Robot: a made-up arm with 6 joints. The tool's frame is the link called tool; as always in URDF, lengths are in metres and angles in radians. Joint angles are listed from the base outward. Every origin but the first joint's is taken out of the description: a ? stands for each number. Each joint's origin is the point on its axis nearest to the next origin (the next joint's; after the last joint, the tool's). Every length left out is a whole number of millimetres.
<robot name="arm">
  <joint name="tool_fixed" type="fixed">
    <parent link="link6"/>
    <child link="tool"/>
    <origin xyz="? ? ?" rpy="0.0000 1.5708 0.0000"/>
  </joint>
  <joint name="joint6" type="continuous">
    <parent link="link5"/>
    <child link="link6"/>
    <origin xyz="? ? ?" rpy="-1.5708 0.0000 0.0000"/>
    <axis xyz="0 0 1"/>
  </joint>
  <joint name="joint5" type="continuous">
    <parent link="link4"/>
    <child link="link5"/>
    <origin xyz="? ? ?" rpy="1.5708 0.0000 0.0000"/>
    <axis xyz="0 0 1"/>
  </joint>
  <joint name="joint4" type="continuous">
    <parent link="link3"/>
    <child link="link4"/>
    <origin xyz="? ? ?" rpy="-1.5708 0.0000 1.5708"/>
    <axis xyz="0 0 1"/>
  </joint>
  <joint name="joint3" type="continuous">
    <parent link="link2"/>
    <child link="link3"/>
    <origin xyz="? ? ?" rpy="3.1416 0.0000 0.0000"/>
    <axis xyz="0 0 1"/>
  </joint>
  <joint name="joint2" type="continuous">
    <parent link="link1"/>
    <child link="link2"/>
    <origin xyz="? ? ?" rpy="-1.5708 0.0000 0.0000"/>
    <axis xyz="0 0 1"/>
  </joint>
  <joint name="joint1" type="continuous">
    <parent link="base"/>
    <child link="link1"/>
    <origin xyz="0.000 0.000 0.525"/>
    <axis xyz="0 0 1"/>
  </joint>
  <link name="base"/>
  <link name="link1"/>
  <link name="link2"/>
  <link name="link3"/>
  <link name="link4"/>
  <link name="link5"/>
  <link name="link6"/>
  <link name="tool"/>
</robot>
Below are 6 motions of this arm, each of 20 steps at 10 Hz.
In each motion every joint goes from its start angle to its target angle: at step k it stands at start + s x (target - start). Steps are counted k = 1, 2, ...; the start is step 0. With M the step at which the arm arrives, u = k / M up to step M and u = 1 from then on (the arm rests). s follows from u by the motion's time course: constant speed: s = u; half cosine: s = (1 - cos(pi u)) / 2; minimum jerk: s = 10 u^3 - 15 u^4 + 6 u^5.
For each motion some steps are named. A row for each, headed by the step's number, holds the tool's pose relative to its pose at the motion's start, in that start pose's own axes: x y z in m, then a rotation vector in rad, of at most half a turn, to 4 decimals.
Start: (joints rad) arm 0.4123 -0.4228 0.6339 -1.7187 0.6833 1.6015
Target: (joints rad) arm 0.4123 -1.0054 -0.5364 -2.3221 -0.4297 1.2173
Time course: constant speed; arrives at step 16
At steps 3, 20:
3: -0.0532 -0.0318 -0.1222 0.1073 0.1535 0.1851
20: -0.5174 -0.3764 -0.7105 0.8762 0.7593 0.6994

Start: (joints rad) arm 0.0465 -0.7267 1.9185 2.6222 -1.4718 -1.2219
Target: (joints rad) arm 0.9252 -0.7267 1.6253 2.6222 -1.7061 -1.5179
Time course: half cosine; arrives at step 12
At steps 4, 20:
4: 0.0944 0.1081 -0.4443 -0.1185 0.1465 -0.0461
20: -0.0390 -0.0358 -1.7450 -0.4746 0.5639 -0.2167

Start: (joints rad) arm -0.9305 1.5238 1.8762 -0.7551 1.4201 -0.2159
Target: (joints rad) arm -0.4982 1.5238 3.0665 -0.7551 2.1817 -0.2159
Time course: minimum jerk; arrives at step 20
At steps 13, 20:
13: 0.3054 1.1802 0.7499 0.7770 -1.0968 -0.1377
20: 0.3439 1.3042 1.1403 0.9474 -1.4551 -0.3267

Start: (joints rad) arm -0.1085 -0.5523 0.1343 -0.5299 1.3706 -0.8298
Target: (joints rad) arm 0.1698 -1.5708 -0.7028 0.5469 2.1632 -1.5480
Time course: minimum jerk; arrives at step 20
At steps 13, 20:
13: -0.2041 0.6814 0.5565 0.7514 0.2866 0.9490
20: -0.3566 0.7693 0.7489 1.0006 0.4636 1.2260

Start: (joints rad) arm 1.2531 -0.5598 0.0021 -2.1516 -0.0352 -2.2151
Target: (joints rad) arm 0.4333 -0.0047 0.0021 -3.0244 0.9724 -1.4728
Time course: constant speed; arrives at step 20
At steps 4, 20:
4: 0.1057 0.2487 -0.1072 -0.0518 0.2028 0.3244
20: -0.1748 1.1830 -0.8609 0.2544 0.5883 1.6759

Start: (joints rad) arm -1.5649 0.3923 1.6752 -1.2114 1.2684 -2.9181
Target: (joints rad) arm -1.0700 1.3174 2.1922 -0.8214 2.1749 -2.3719
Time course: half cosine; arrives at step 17
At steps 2, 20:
2: -0.0286 0.0432 0.0155 -0.0283 0.0192 0.0106
20: -1.3699 0.8200 -0.0685 -0.7556 0.4342 0.2625

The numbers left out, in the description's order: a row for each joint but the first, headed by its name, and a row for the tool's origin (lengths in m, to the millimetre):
tool: 0.000 0.000 0.000
joint6: 0.000 -0.130 0.000
joint5: 0.000 0.000 0.000
joint4: 1.485 0.247 0.000
joint3: 0.000 -1.032 0.000
joint2: 0.093 0.000 0.000

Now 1 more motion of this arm.
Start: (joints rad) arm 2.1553 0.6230 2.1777 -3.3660 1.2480 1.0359
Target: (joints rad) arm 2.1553 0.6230 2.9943 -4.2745 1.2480 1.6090
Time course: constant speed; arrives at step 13
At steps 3, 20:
3: -0.2813 -0.0118 -0.0962 -0.1230 0.2750 0.0611
20: -1.2144 -0.3846 -0.1570 -0.7342 1.1381 0.4055

